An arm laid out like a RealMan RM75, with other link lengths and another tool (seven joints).
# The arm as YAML. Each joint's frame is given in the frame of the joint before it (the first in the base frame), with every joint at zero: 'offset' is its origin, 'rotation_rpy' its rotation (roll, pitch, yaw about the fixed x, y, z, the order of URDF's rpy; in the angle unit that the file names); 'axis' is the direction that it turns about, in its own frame. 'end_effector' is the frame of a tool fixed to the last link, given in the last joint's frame.
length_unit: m
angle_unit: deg
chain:
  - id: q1
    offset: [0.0, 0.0, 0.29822]
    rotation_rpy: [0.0, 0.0, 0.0]
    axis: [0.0, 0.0, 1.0]
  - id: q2
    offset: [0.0, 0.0, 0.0]
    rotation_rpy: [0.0, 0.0, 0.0]
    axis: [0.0, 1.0, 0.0]
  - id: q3
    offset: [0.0, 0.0, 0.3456]
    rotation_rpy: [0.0, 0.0, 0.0]
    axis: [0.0, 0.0, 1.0]
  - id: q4
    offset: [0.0, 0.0, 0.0]
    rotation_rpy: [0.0, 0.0, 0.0]
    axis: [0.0, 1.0, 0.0]
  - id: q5
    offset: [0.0, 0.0, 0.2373]
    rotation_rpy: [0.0, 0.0, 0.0]
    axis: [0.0, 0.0, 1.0]
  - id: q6
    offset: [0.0, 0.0, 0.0]
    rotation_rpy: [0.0, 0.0, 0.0]
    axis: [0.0, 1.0, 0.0]
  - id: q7
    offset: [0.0, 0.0, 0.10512]
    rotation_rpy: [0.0, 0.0, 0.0]
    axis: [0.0, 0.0, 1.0]
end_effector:
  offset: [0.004, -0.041, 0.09]
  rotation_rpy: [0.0, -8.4, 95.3]
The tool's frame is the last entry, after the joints.
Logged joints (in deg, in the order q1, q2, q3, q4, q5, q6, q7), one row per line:
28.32, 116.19, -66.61, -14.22, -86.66, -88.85, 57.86
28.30, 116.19, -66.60, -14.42, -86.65, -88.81, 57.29
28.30, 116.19, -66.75, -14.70, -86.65, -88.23, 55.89
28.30, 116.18, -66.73, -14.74, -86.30, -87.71, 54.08
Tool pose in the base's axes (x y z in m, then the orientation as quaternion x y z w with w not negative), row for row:
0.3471, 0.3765, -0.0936, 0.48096, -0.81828, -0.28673, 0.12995
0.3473, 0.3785, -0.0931, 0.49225, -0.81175, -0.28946, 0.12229
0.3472, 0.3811, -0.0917, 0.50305, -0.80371, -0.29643, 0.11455
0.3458, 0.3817, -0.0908, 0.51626, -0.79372, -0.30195, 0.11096
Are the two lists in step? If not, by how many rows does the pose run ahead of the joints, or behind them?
The pose runs 1 row ahead of the joints: the pose in row i belongs to the joints in row i + 1.
